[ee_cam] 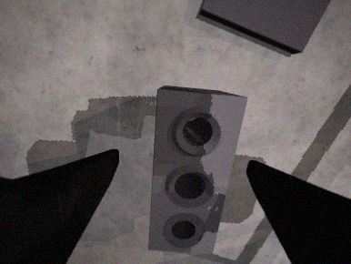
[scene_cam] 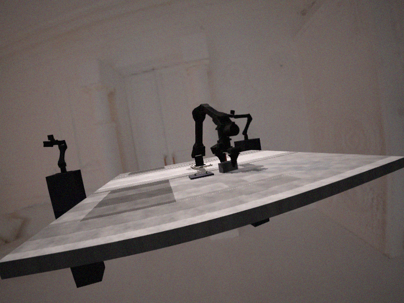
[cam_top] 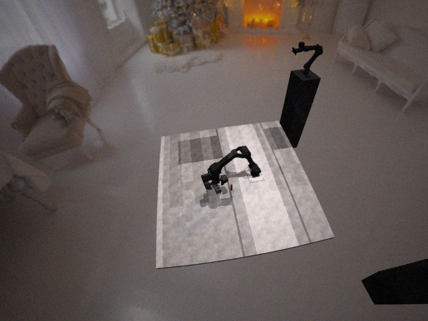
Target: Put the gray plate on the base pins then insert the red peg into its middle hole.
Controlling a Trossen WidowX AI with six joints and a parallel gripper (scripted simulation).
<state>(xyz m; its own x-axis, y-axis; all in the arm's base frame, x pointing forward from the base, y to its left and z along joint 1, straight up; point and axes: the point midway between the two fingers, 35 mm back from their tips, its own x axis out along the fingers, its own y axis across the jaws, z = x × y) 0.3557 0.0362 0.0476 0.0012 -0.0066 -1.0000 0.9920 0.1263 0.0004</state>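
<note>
Right now my gripper tip is 1 cm below the gray plate. The rest, counted from my gripper tip: dark base (3 cm behind, 15 cm to the right, 1 cm below); red peg (11 cm behind, 5 cm to the left, 2 cm above).
</note>
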